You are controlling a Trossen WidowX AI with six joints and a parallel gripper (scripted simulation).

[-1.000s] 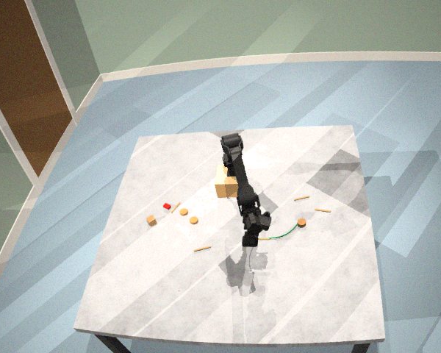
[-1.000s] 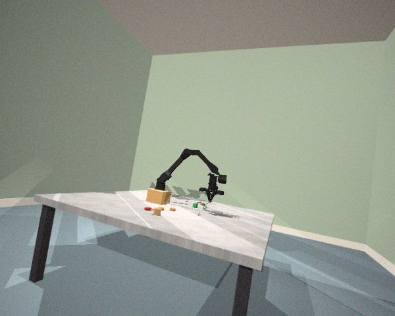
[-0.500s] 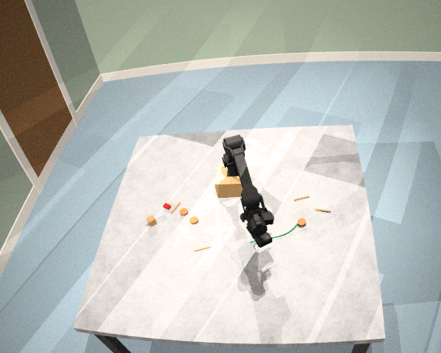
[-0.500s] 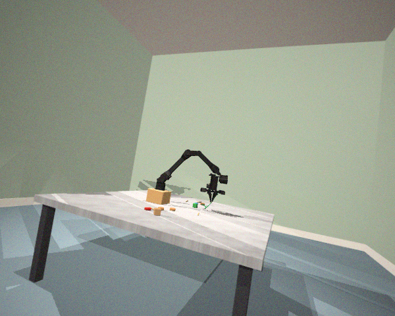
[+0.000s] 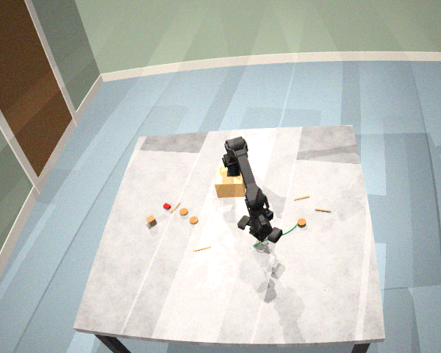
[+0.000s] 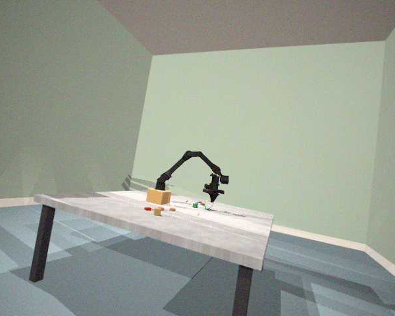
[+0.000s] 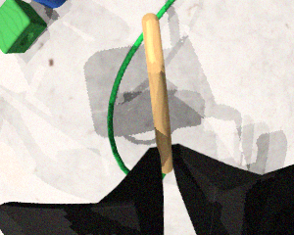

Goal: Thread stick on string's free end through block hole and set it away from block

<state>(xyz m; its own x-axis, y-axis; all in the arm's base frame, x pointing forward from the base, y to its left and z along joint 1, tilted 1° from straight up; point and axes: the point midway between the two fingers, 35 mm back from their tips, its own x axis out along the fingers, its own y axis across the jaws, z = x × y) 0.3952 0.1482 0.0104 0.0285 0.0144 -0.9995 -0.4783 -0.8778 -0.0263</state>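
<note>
The green cube lies 12 cm behind my gripper tip, 5 cm below it and 4 cm to the right of it. Round my gripper tip: blue cylinder 13 cm behind, 4 cm below; round wooden button 17 cm to the left, 14 cm behind, 5 cm below; thin wooden stick 1 cm to the left, 1 cm behind.
</note>
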